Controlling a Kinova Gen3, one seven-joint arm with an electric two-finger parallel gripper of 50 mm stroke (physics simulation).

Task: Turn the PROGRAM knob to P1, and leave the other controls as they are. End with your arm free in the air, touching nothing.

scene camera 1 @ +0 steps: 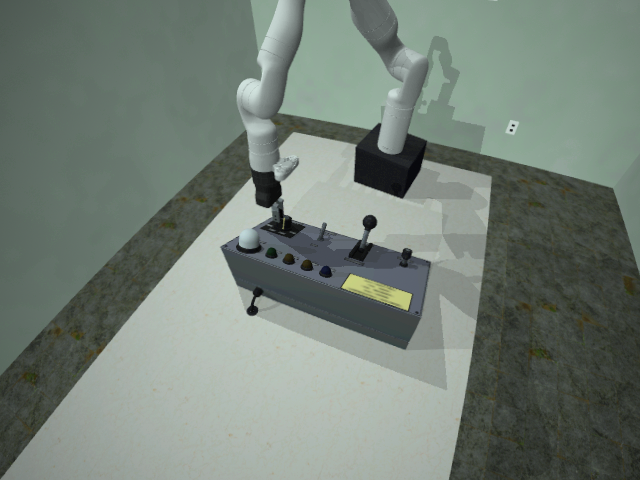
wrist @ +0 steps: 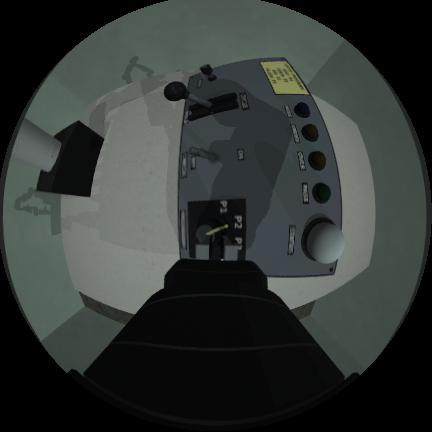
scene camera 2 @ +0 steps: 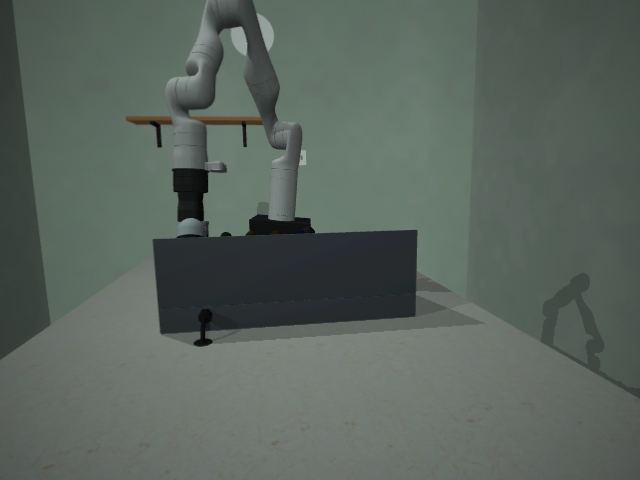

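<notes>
The PROGRAM knob is dark, with a yellow pointer line, and sits on a black dial plate at one end of the grey console. In the wrist view the pointer's tip is directed toward the P2 label; the P1 label shows to one side of it. My gripper points down and is shut on the knob, one finger on each side of its dark grip. In the scene camera 2 view the knob is hidden behind the console and white dome, and my fingertips are mostly hidden.
The console also carries a white dome near the knob, coloured lamps, a small toggle, a ball-topped lever and a small black control.
</notes>
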